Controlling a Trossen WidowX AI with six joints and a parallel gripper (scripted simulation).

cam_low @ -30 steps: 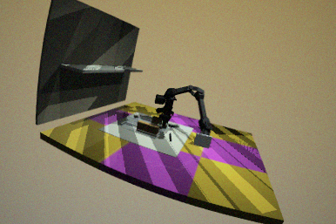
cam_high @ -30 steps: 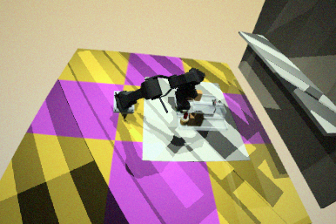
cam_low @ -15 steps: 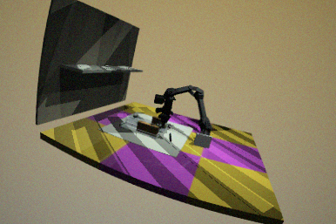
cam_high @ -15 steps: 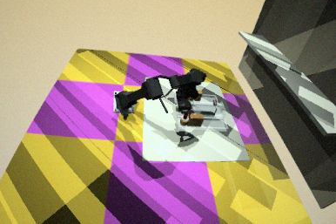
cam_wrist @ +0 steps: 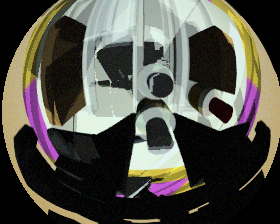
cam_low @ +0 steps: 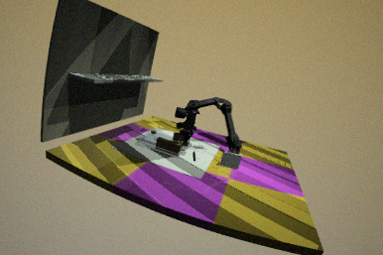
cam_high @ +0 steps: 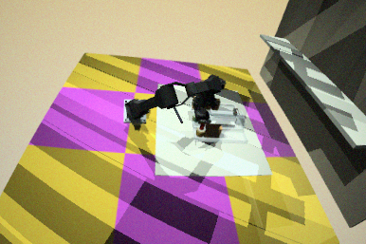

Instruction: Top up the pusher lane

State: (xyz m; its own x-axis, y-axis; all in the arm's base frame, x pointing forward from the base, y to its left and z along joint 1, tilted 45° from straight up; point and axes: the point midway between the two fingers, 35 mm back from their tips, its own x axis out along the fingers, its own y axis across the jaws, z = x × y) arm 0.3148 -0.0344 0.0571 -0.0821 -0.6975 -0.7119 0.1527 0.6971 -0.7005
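Right now my gripper tip is 16 cm short of the clear pusher lane and 3 cm above it. From my gripper tip the other things lie so: grey shelf: 52 cm ahead, 32 cm above, 7 cm to the right.
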